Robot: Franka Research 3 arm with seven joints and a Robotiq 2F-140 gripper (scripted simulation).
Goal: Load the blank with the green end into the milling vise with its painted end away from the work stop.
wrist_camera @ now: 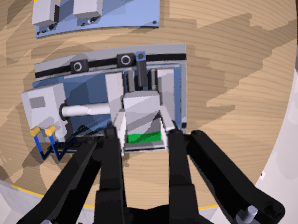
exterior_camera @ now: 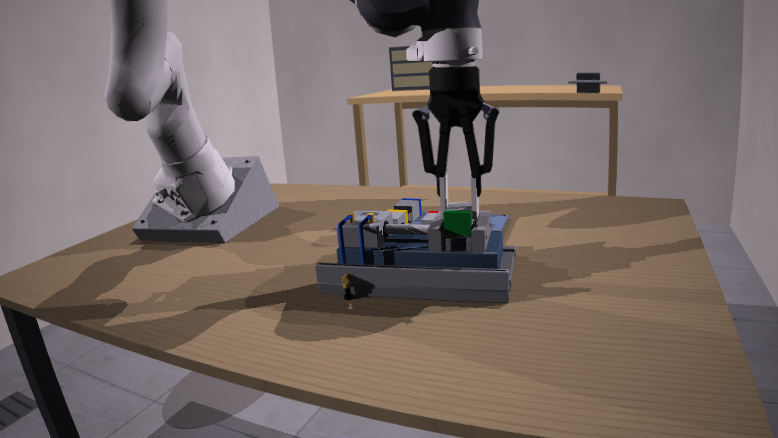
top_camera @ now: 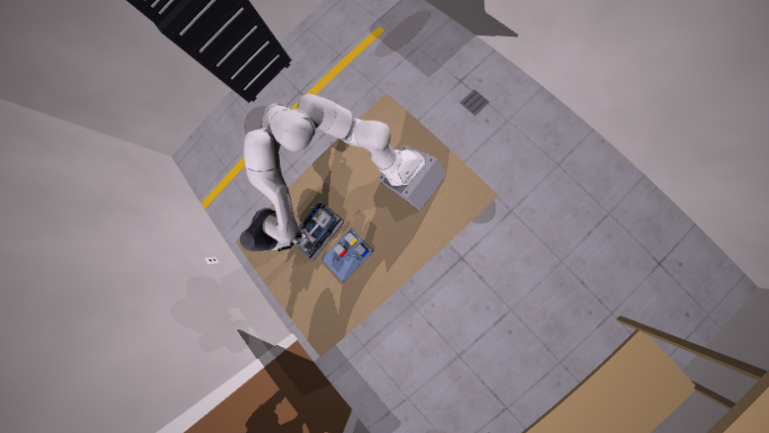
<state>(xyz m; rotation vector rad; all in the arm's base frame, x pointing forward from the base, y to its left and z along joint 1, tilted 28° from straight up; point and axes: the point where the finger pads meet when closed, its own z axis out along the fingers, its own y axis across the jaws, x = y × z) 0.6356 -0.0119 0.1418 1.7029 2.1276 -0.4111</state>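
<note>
My gripper is now 40 mm above the green-ended blank. The rest, counted from my hand: work stop rod 10 mm behind, 50 mm to the left, 50 mm below; fixed jaw 30 mm ahead, 10 mm to the left, 60 mm below; milling vise 70 mm behind, 10 mm to the right, 100 mm below.
</note>
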